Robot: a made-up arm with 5 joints.
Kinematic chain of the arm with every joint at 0, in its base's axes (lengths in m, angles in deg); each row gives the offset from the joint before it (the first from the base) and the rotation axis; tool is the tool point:
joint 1: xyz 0 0 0.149 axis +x
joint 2: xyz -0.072 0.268 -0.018 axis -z
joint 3: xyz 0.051 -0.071 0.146 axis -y
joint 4: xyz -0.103 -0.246 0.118 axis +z
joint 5: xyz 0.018 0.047 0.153 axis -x
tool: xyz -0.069 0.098 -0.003
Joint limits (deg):
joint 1: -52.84..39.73
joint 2: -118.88..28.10
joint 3: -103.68..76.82
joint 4: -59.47..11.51
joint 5: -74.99..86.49
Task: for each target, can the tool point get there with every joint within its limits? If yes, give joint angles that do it. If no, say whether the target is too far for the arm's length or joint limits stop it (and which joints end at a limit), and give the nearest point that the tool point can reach.
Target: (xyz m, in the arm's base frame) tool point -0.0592 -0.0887 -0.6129
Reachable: no: joint limits stop it (at a limit: joint 1, joint 2, joint 3, joint 4) | nearest point -0.0546 0.4450 -0.3293 | short by 0.604 m
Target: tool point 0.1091 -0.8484 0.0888
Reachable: no: joint limits stop it (at a limit: joint 1, joint 2, joint 4, joint 5) | nearest point 0.1498 -0.3287 0.3290 | short by 0.574 m
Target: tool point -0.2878 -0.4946 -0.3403
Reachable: no: joint limits stop it (at a limit: joint 1, joint 3, joint 4, joint 5) | nearest point -0.1654 -0.1441 0.0912 | short by 0.569 m
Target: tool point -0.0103 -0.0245 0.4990
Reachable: yes | joints 15.44 -55.17 17.28 -18.16 5.16
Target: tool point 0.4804 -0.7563 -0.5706
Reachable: no: too far | nearest point 0.2014 -0.2581 0.2010 | short by 0.960 m
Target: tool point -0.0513 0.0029 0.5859
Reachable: yes | joints 4.58 -39.68 13.13 -21.69 -47.02
